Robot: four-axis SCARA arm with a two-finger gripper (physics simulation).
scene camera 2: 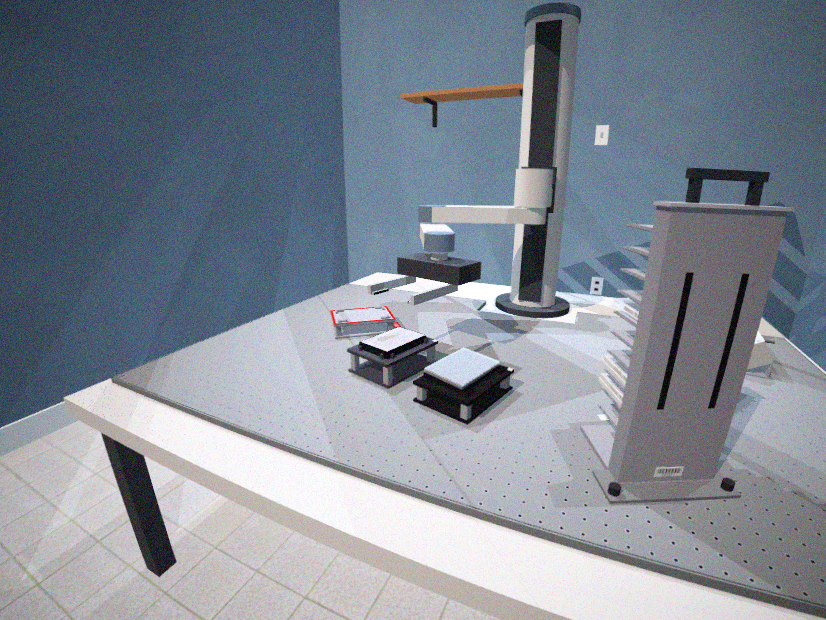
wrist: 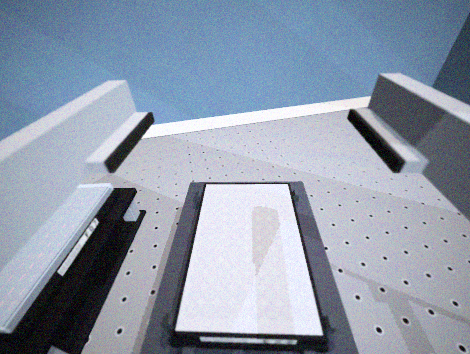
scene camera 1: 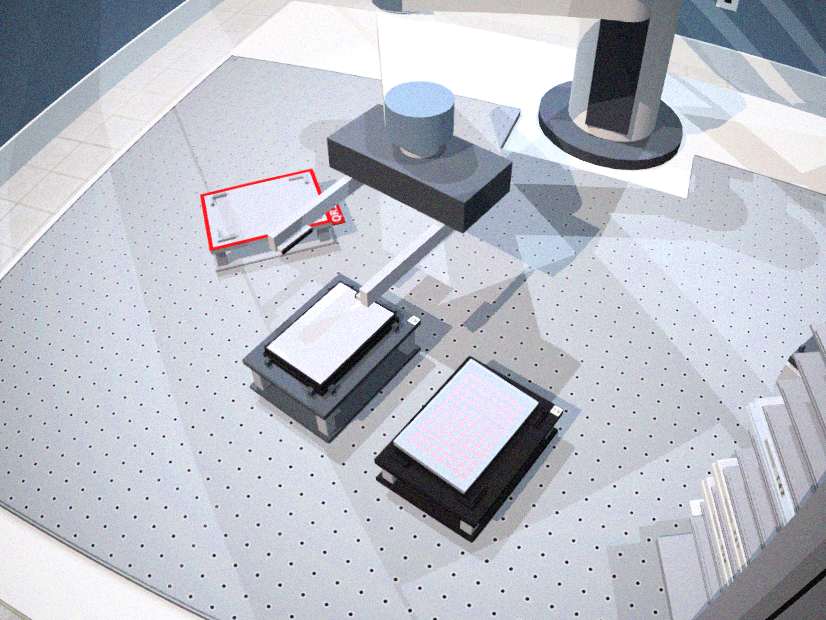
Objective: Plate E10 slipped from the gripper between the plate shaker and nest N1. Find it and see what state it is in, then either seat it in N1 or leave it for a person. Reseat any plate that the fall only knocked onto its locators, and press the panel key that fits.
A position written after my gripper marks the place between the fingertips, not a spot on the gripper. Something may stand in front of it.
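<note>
Plate E10 (scene camera 1: pixel 329 338), (scene camera 2: pixel 397 340), (wrist: pixel 247 276). My gripper (scene camera 1: pixel 315 269), (scene camera 2: pixel 389 294), (wrist: pixel 248 98).
</note>
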